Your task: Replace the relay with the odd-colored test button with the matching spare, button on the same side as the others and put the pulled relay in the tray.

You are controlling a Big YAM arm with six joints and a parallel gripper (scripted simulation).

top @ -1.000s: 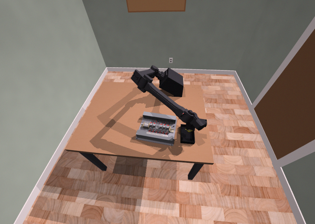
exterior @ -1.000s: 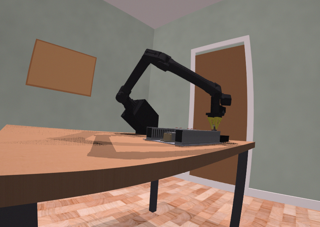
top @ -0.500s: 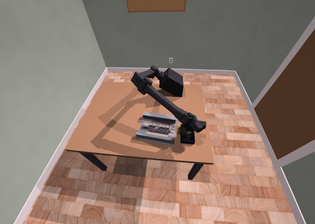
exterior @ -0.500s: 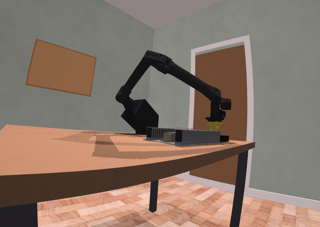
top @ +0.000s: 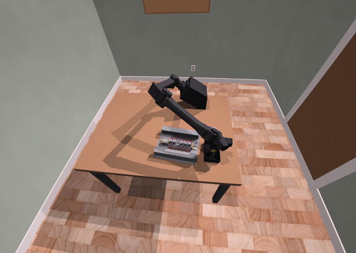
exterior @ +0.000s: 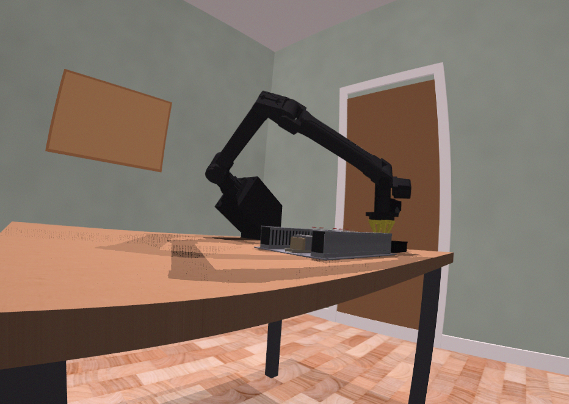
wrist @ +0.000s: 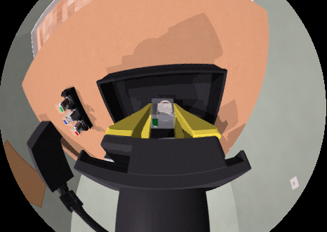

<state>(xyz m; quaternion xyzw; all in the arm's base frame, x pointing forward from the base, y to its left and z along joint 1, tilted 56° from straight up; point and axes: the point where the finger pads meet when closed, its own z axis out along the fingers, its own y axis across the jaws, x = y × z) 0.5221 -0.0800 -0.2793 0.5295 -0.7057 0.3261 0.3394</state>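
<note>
My gripper is now 2 cm above the black tray and 1 cm to the left of it. Also, from my hand: grey relay panel: 26 cm to the right, 7 cm behind, 4 cm below.
</note>
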